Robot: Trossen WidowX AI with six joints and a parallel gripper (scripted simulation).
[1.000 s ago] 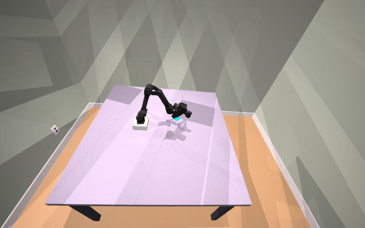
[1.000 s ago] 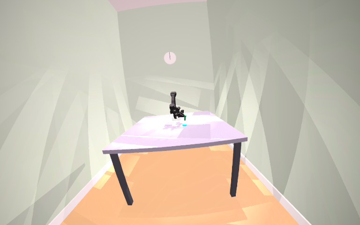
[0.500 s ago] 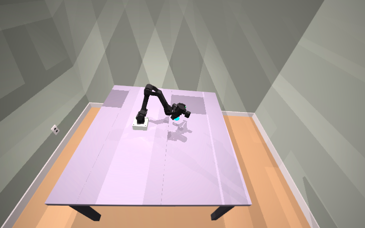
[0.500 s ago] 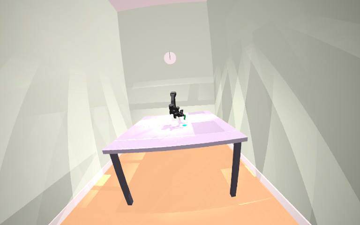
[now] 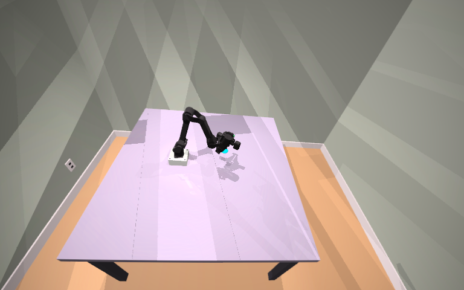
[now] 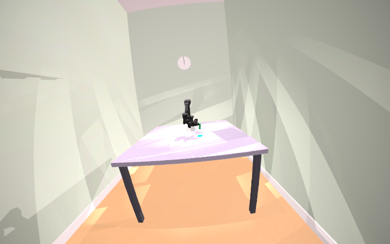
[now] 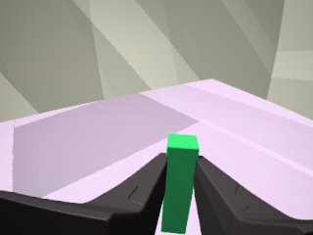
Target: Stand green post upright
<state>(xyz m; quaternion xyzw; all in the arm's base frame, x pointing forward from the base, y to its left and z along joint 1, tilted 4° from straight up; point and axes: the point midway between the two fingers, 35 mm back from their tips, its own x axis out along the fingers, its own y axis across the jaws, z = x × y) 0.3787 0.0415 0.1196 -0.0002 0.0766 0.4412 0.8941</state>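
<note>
Right now the cyan circle is 5 cm behind my gripper tip and 15 cm below it. Round my gripper tip: green post: 2 cm below.
</note>
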